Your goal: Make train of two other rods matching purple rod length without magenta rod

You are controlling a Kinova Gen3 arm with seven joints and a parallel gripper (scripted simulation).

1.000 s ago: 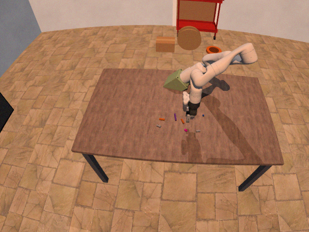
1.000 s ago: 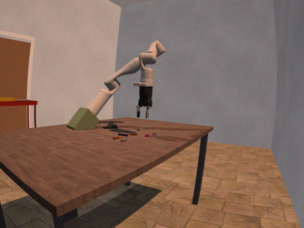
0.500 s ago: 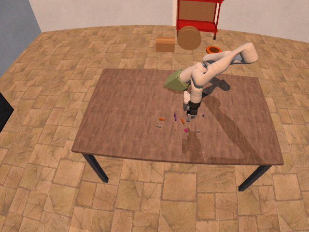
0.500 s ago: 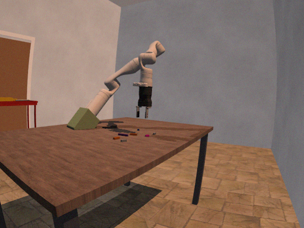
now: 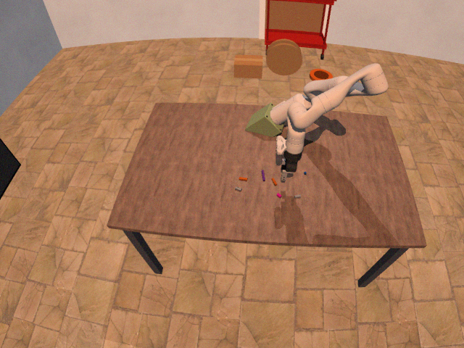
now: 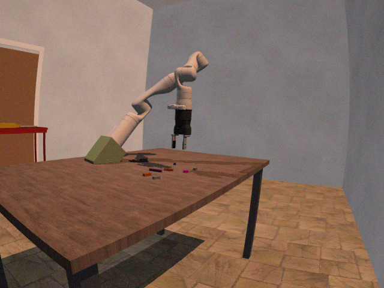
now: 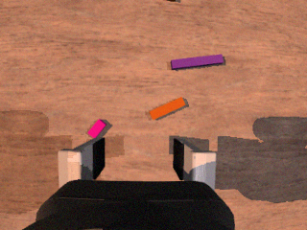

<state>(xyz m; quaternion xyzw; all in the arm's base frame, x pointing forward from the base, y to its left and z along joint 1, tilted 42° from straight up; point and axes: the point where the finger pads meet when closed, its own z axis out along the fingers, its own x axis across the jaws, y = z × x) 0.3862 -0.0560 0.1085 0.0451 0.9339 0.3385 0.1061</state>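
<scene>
Right now the orange rod is 4 cm behind my hand, 18 cm to the right of it and 11 cm below it. The rest, counted from my hand: magenta rod (5 cm ahead, 1 cm to the right, 11 cm below); purple rod (6 cm behind, 9 cm to the right, 11 cm below); blue rod (9 cm behind, 12 cm to the left, 11 cm below).
</scene>
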